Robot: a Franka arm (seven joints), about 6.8 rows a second.
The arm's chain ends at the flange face. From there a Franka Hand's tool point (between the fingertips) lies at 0.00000 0.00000 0.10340 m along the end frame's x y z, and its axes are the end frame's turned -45 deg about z.
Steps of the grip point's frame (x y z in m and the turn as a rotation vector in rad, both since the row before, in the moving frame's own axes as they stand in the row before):
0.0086 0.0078 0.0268 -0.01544 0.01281 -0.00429
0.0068 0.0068 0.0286 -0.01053 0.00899 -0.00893
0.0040 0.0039 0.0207 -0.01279 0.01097 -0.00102
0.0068 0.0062 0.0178 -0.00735 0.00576 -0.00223
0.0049 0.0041 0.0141 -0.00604 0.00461 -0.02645
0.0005 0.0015 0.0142 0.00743 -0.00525 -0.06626
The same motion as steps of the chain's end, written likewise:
0.0095 -0.0008 0.0268 -0.00186 0.01998 -0.00429
0.0082 -0.0001 0.0286 -0.00109 0.01380 -0.00893
0.0038 -0.0002 0.0207 -0.00129 0.01680 -0.00102
0.0082 -0.0005 0.0178 -0.00112 0.00927 -0.00223
0.0056 -0.0007 0.0141 -0.00101 0.00753 -0.02645
0.0023 0.0008 0.0142 0.00154 -0.00897 -0.06626

